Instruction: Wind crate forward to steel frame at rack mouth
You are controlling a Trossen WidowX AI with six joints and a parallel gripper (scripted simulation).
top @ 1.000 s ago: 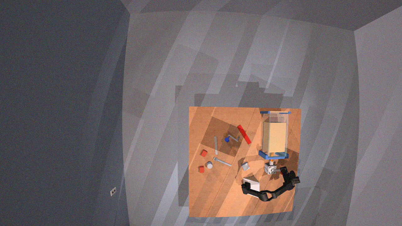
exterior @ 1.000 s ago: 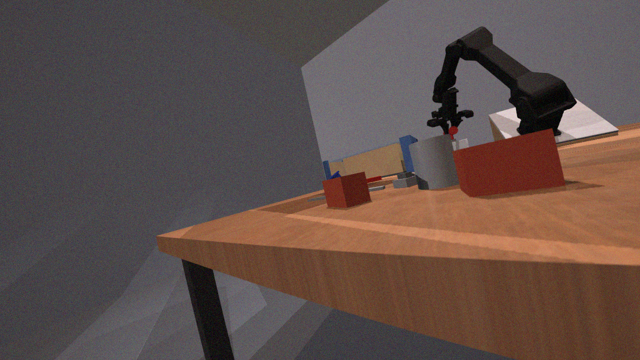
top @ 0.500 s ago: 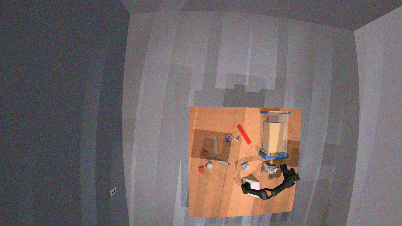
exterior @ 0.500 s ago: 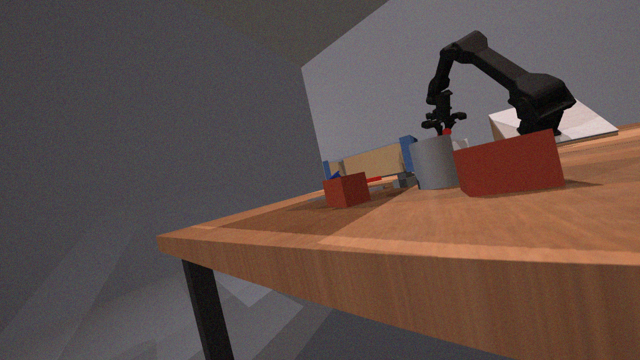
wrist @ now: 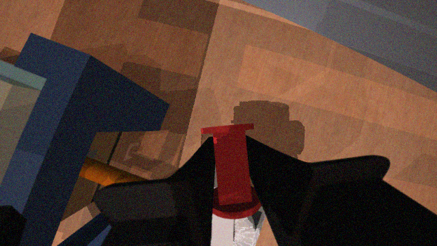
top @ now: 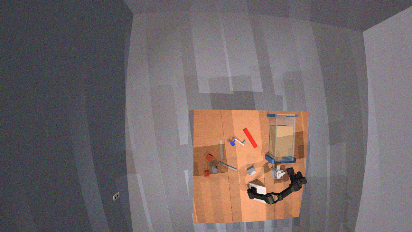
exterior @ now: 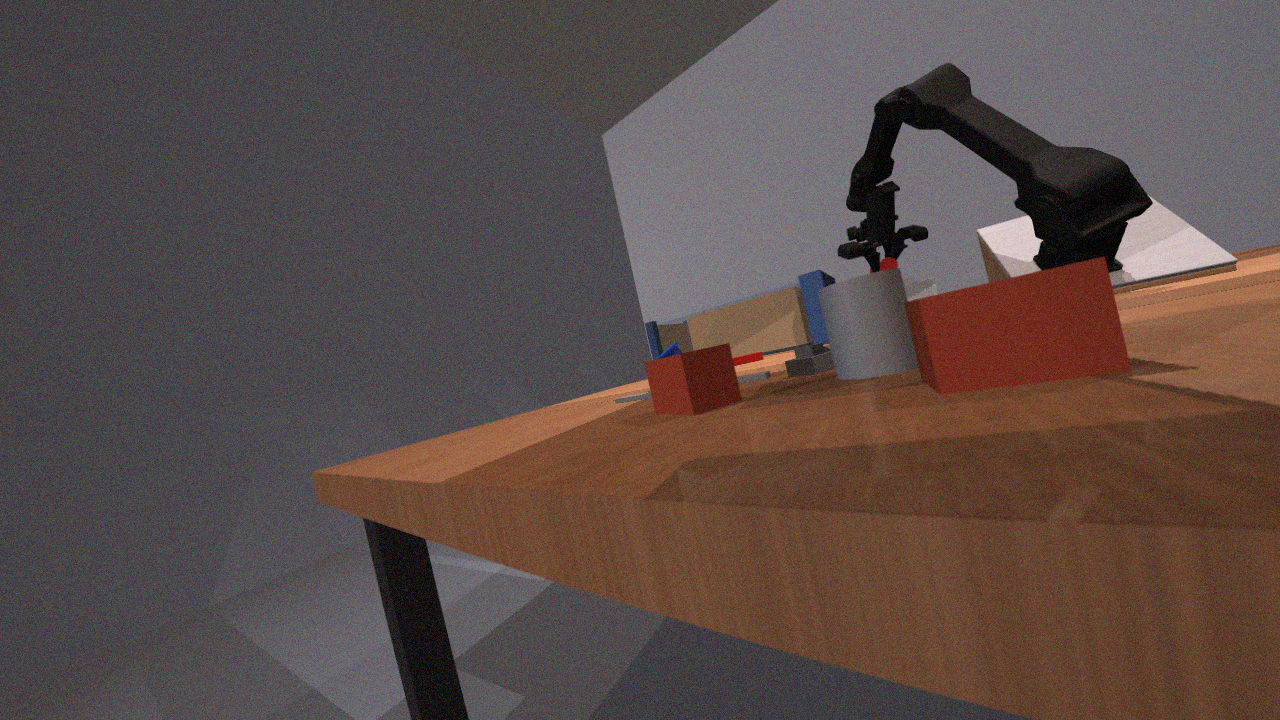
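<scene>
The red-knobbed crank is 5 cm to the left of my gripper tip, 3 cm below it and 1 cm behind it. Also, from my gripper tip: grey winch: 11 cm to the left, 10 cm below, 4 cm behind; blue steel frame: 13 cm ahead, 9 cm to the left, 3 cm below; red grip: 2 cm to the left, 1 cm behind.
</scene>
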